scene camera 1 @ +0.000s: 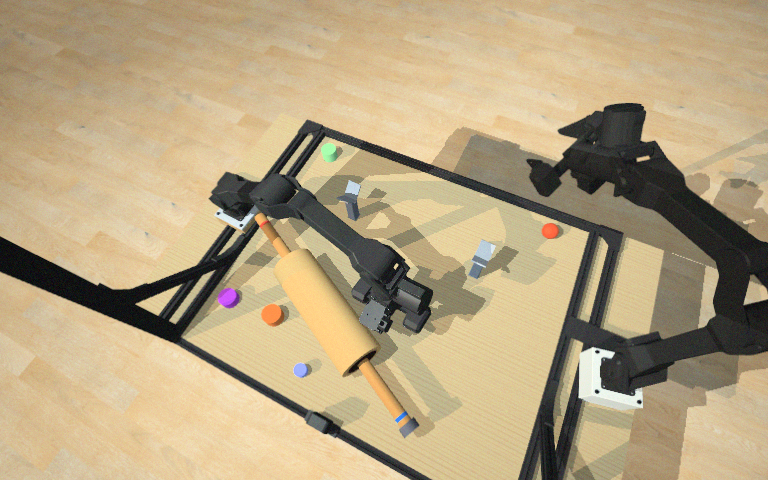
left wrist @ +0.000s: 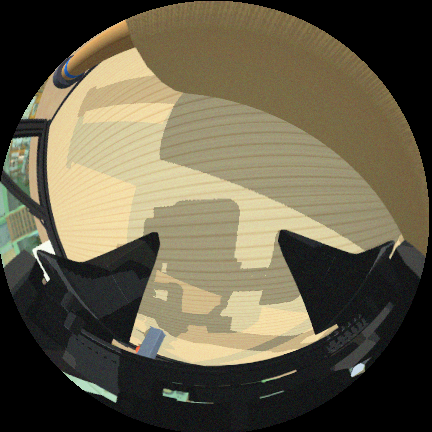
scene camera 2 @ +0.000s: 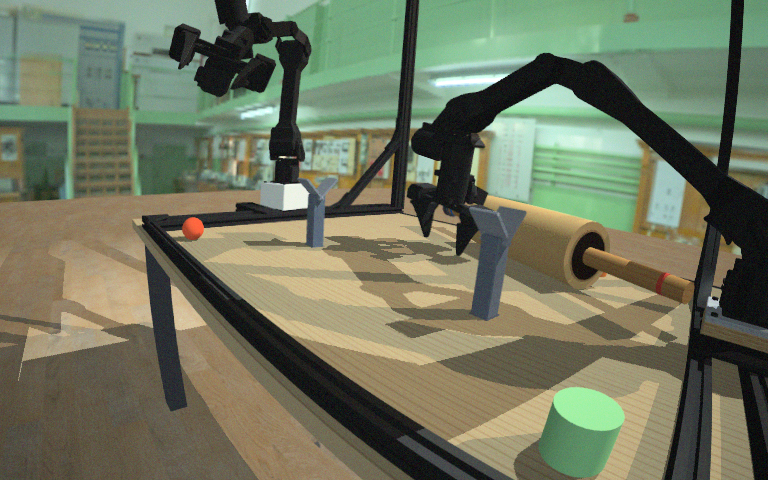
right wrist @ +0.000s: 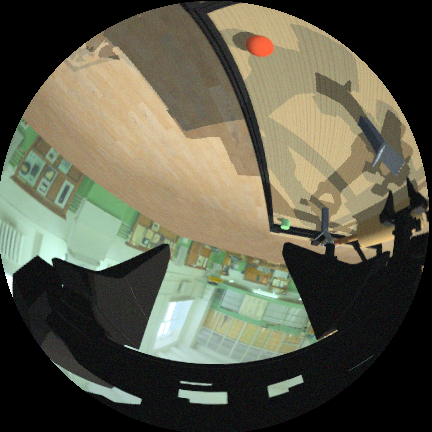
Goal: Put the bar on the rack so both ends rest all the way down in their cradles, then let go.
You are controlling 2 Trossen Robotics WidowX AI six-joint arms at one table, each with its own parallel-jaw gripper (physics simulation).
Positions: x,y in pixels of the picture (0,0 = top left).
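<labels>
My left gripper is visible in scene camera 1 (pixel 394 317), in scene camera 2 (pixel 441 245), in the left wrist view and in the right wrist view. On my left gripper, (left wrist: pixel 335 285) and (right wrist: pixel 391 208) are the same spot. My right gripper is visible in the right wrist view (pixel 227 249), in scene camera 1 and in scene camera 2; in the left wrist view it is out of frame. On my right gripper, (scene camera 1: pixel 579 128) and (scene camera 2: pixel 194 42) are the same spot.
</labels>
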